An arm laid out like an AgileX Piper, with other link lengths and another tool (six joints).
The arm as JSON. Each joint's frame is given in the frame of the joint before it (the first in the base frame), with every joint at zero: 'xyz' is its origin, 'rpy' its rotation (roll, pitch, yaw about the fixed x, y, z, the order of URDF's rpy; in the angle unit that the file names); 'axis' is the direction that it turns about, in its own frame. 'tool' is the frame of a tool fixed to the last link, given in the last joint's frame.
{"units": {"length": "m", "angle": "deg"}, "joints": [
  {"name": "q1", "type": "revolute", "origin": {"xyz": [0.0, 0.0, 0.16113], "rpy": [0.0, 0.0, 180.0]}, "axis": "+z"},
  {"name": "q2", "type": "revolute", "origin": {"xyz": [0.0, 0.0, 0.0], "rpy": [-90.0, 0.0, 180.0]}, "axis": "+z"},
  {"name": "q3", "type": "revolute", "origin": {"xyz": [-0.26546, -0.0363, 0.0], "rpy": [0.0, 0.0, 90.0]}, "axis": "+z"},
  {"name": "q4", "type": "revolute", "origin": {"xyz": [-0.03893, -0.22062, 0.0], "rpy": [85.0, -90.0, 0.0]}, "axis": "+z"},
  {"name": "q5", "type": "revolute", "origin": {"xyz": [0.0, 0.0, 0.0], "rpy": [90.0, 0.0, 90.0]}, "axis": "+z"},
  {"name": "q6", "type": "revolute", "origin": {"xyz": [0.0, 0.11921, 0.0], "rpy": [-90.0, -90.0, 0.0]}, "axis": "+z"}
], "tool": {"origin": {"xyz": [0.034, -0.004, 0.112], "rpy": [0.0, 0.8, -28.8]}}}
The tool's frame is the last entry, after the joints.
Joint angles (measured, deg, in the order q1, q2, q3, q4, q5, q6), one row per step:
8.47 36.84 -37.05 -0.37 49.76 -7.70
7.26 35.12 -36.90 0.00 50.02 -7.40
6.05 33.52 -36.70 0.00 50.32 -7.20
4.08 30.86 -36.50 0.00 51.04 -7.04
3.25 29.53 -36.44 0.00 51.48 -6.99
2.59 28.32 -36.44 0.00 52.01 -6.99
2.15 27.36 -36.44 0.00 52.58 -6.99
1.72 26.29 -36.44 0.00 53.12 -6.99
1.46 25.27 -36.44 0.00 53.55 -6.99
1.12 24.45 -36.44 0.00 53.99 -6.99
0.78 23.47 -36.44 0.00 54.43 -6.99
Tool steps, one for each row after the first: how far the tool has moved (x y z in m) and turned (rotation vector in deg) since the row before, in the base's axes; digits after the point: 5 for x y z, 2 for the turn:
-0.00175 -0.00300 0.00423 0.76 -1.22 -1.38
-0.00183 -0.00410 0.00303 0.27 -1.08 -1.35
-0.00380 -0.00653 0.00497 0.27 -1.72 -2.08
-0.00231 -0.00269 0.00238 0.09 -0.83 -0.86
-0.00251 -0.00212 0.00204 0.03 -0.68 -0.66
-0.00247 -0.00141 0.00110 0.02 -0.39 -0.44
-0.00257 -0.00134 0.00146 0.02 -0.53 -0.43
-0.00235 -0.00081 0.00159 0.02 -0.59 -0.26
-0.00206 -0.00101 0.00094 0.01 -0.38 -0.34
-0.00230 -0.00099 0.00134 0.01 -0.54 -0.34

